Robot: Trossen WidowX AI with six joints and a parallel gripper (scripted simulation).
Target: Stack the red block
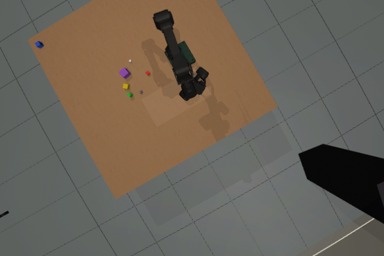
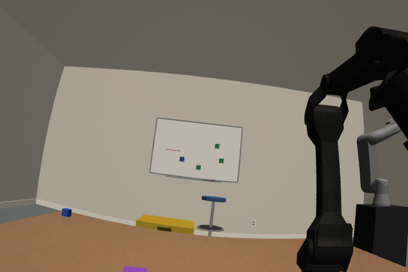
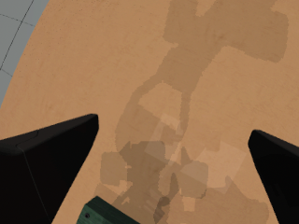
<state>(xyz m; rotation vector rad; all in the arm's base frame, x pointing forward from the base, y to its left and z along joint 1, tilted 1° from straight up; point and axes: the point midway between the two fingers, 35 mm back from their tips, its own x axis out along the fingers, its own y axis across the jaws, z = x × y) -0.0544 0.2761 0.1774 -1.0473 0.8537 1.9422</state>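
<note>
Right now my gripper tip is 28 cm short of the red block, 24 cm to the left of it and 18 cm above it. Round my gripper tip: small grey piece: 37 cm ahead, 18 cm below, 14 cm to the right; then purple block: 42 cm ahead, 30 cm to the right, 17 cm below; then yellow block: 45 cm ahead, 21 cm to the right, 18 cm below.
</note>
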